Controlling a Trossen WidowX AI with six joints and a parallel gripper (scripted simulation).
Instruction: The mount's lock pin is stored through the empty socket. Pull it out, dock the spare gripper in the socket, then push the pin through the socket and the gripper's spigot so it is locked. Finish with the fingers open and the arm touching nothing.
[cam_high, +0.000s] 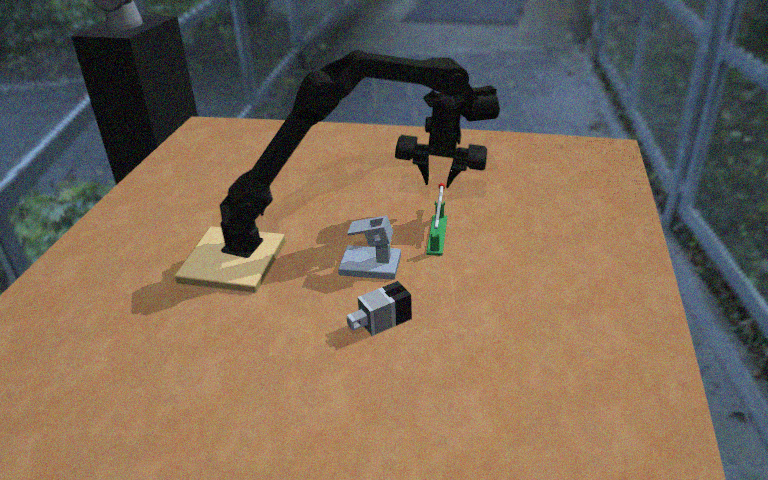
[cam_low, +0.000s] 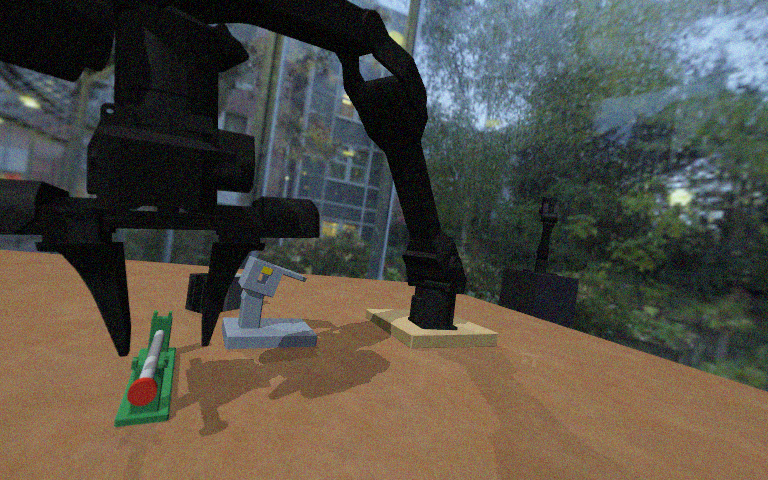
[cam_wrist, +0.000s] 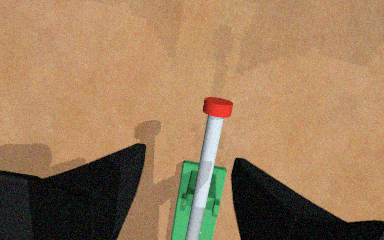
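Right now my gripper tip is 90 mm to the left of the green cradle, 40 mm above it and 30 mm short of it. Also, from my gripper tip: socket: 230 mm to the right, 60 mm behind, 10 mm below; then spare gripper: 380 mm to the right, 30 mm below, 10 mm ahead.
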